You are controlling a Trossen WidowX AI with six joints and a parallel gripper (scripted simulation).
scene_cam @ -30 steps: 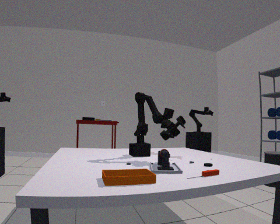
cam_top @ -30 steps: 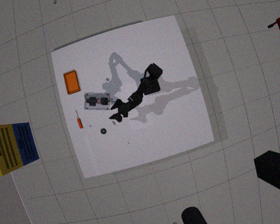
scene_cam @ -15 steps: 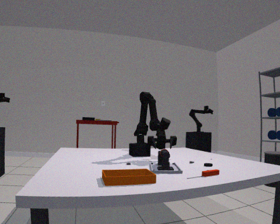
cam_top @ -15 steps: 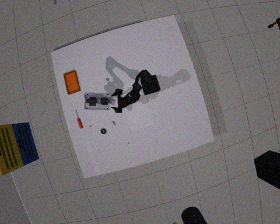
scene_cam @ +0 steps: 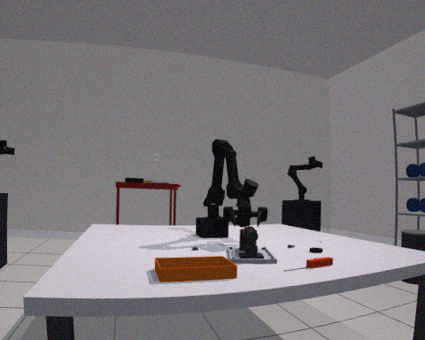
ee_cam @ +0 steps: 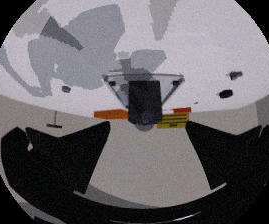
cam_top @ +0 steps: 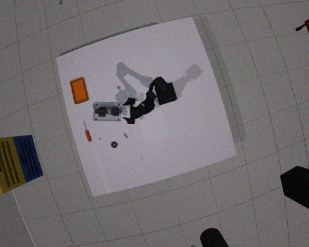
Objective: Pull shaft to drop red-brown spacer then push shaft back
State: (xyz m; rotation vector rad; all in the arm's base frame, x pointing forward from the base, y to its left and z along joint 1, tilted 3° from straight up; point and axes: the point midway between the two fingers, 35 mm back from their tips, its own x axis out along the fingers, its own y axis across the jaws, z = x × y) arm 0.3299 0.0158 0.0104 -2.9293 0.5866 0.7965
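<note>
Now: gripper tip 110 mm short of the red-brown spacer, 40 mm to the left of it and 10 mm above it. From my gripper tip the other things lie so: red-handled screwdriver: 360 mm ahead, 90 mm below, 30 mm to the left; orange tray: 320 mm to the right, 300 mm ahead, 80 mm below.
</note>
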